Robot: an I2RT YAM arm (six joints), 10 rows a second.
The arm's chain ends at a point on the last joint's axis. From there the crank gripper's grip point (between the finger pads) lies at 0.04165 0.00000 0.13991 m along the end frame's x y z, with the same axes.
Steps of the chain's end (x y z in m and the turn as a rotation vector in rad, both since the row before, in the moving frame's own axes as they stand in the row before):
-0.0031 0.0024 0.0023 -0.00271 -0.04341 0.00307
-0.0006 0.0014 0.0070 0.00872 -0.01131 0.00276
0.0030 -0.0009 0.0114 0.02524 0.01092 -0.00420
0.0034 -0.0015 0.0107 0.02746 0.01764 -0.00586
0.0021 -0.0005 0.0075 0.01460 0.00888 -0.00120
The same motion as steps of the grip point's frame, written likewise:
-0.0092 0.0029 0.0040 -0.00271 -0.04341 0.00307
-0.0022 0.0003 0.0075 0.00872 -0.01131 0.00276
0.0045 -0.0046 0.0109 0.02524 0.01092 -0.00420
0.0058 -0.0056 0.0099 0.02746 0.01764 -0.00586
0.0033 -0.0026 0.0071 0.01460 0.00888 -0.00120

